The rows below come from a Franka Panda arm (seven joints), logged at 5 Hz.
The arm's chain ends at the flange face. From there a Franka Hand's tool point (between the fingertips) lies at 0.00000 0.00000 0.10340 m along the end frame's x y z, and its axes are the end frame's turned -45 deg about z.
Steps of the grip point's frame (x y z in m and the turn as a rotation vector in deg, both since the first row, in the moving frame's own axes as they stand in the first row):
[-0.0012, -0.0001, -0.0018, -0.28, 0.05, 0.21]
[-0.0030, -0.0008, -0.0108, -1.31, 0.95, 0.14]
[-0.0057, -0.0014, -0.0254, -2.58, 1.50, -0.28]
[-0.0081, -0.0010, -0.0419, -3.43, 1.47, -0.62]
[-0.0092, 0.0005, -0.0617, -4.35, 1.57, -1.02]
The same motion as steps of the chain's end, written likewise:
[-0.0013, 0.0005, -0.0018, -0.16, 0.23, 0.21]
[-0.0056, 0.0011, -0.0108, -0.25, 1.60, 0.14]
[-0.0102, 0.0017, -0.0253, -0.76, 2.88, -0.28]
[-0.0127, 0.0026, -0.0417, -1.39, 3.46, -0.62]
[-0.0137, 0.0034, -0.0614, -1.97, 4.19, -1.02]

